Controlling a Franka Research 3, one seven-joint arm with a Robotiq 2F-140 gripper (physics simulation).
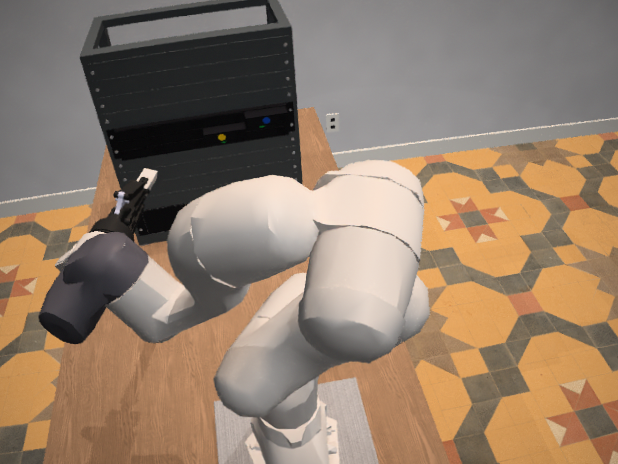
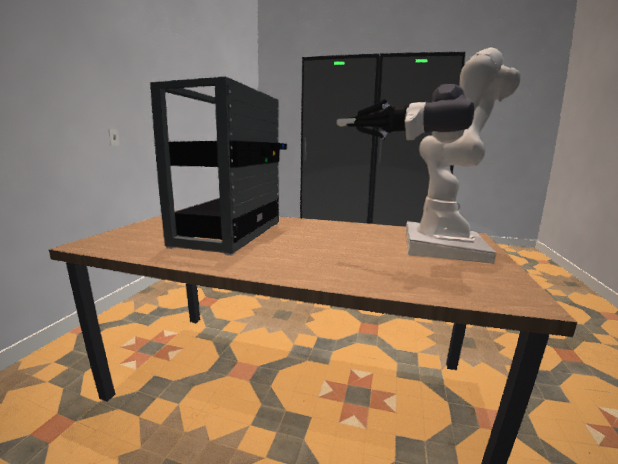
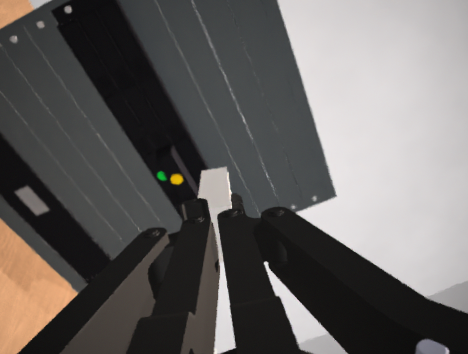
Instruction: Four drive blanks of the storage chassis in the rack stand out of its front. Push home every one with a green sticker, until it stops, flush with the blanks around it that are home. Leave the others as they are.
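Observation:
The black storage chassis (image 1: 150,142) (image 2: 245,155) (image 3: 95,65) spans the rack. A yellow-stickered blank (image 1: 222,137) (image 2: 273,153) (image 3: 176,179) stands out, with a green sticker (image 1: 224,142) (image 2: 266,160) (image 3: 161,176) right beneath it; how far that green one's blank stands out is unclear. A blue-stickered blank (image 1: 266,120) (image 2: 284,146) at the right end stands out, over a second green sticker (image 1: 261,126) whose blank is partly hidden by it. My gripper (image 1: 147,178) (image 2: 345,122) (image 3: 217,189) is shut, empty, with pale tips together, in front of the rack's left part and apart from it.
The rack (image 1: 195,170) (image 2: 226,200) (image 3: 300,165) stands on the wooden table (image 1: 100,390) (image 2: 325,265). A lower black unit (image 1: 160,222) (image 2: 245,222) with a pale label sits at its bottom. My arm (image 1: 250,225) (image 2: 482,115) bends across the table before the rack. Dark cabinets (image 2: 340,175) stand behind.

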